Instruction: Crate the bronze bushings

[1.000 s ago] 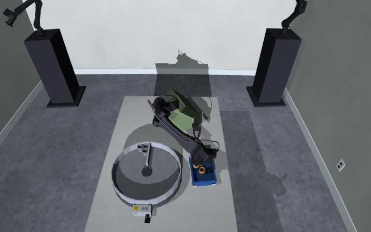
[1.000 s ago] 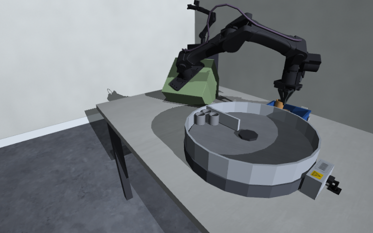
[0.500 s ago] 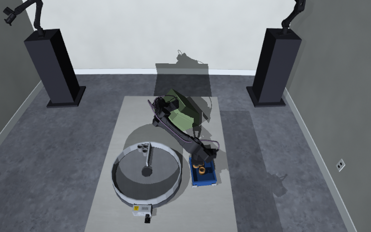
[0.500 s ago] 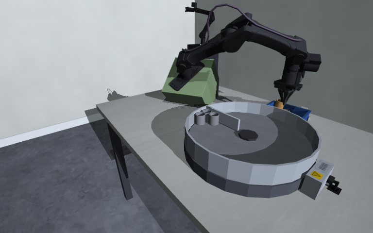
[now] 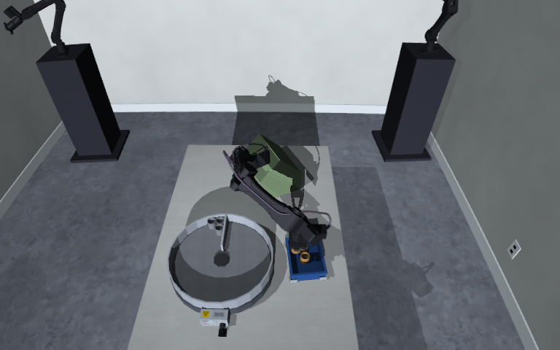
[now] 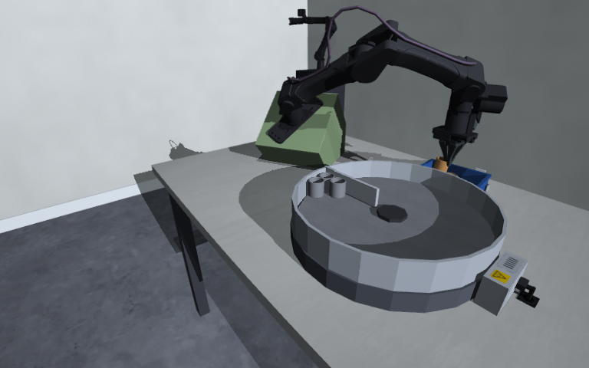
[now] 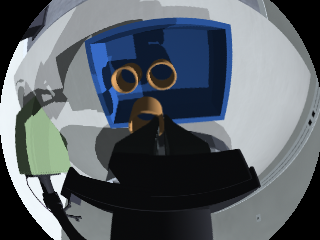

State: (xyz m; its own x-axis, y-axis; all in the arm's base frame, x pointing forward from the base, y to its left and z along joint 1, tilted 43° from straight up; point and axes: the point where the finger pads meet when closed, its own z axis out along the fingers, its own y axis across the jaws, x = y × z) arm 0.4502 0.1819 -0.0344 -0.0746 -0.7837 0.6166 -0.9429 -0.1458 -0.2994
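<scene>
My hand is 7 cm above the blue crate and 4 cm to the right of it. Round my hand: turntable 31 cm to the right, 4 cm below, 1 cm ahead.
</scene>
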